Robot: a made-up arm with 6 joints. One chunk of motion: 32 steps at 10 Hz.
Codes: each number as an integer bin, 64 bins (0 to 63) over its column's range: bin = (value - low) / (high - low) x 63, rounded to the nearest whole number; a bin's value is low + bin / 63 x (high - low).
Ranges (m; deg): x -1.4..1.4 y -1.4..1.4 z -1.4..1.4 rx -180..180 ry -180..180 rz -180..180
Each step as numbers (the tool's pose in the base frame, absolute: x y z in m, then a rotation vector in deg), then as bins.
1 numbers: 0.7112 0.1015 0.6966 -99.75 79.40 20.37
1 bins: 48 34 47 14 45 35
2 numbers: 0.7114 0.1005 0.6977 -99.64 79.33 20.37
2 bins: 48 34 47 14 45 35
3 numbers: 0.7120 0.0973 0.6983 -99.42 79.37 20.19
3 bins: 48 34 47 14 45 35
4 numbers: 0.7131 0.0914 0.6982 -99.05 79.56 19.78
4 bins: 48 34 47 14 45 35
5 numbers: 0.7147 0.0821 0.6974 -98.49 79.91 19.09
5 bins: 48 33 47 14 45 35
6 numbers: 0.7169 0.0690 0.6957 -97.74 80.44 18.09
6 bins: 48 33 47 14 46 35
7 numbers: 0.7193 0.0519 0.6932 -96.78 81.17 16.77
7 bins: 48 33 47 15 46 34
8 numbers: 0.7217 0.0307 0.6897 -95.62 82.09 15.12
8 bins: 48 32 47 15 46 34
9 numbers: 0.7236 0.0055 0.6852 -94.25 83.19 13.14
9 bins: 48 32 47 15 46 34
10 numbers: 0.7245 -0.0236 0.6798 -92.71 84.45 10.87
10 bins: 48 31 47 15 46 33
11 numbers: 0.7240 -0.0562 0.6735 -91.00 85.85 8.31
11 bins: 48 30 47 16 47 33
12 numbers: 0.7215 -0.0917 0.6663 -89.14 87.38 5.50
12 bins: 48 29 46 16 47 32
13 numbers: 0.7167 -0.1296 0.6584 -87.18 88.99 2.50
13 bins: 48 29 46 16 47 32
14 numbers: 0.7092 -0.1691 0.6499 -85.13 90.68 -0.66
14 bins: 47 28 46 17 47 31
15 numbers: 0.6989 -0.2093 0.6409 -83.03 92.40 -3.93
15 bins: 47 27 46 17 48 31
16 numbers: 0.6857 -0.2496 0.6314 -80.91 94.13 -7.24
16 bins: 47 26 46 17 48 30
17 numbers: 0.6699 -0.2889 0.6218 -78.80 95.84 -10.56
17 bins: 47 25 45 18 48 30
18 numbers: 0.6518 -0.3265 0.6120 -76.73 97.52 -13.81
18 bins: 46 24 45 18 49 29
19 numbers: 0.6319 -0.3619 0.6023 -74.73 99.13 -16.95
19 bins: 46 23 45 18 49 29
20 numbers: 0.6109 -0.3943 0.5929 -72.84 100.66 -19.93
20 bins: 45 23 45 19 49 28
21 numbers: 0.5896 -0.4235 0.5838 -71.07 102.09 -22.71
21 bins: 45 22 45 19 49 28
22 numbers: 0.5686 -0.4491 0.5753 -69.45 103.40 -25.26
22 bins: 44 21 44 19 50 27
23 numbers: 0.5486 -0.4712 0.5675 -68.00 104.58 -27.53
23 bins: 44 21 44 20 50 27
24 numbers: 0.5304 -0.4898 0.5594 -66.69 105.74 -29.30
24 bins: 43 20 44 20 50 26
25 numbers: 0.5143 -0.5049 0.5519 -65.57 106.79 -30.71
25 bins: 43 20 44 20 50 26
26 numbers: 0.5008 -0.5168 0.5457 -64.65 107.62 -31.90
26 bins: 43 20 44 20 50 26
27 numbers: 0.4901 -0.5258 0.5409 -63.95 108.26 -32.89
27 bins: 43 20 44 20 50 26
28 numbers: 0.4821 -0.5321 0.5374 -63.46 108.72 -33.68
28 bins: 42 20 44 20 51 26
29 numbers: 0.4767 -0.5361 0.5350 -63.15 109.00 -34.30
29 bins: 42 19 44 20 51 25
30 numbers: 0.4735 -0.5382 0.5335 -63.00 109.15 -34.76
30 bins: 42 19 44 20 51 25
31 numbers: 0.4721 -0.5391 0.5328 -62.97 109.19 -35.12
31 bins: 42 19 43 20 51 25
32 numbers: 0.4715 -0.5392 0.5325 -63.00 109.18 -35.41
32 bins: 42 19 43 20 51 25
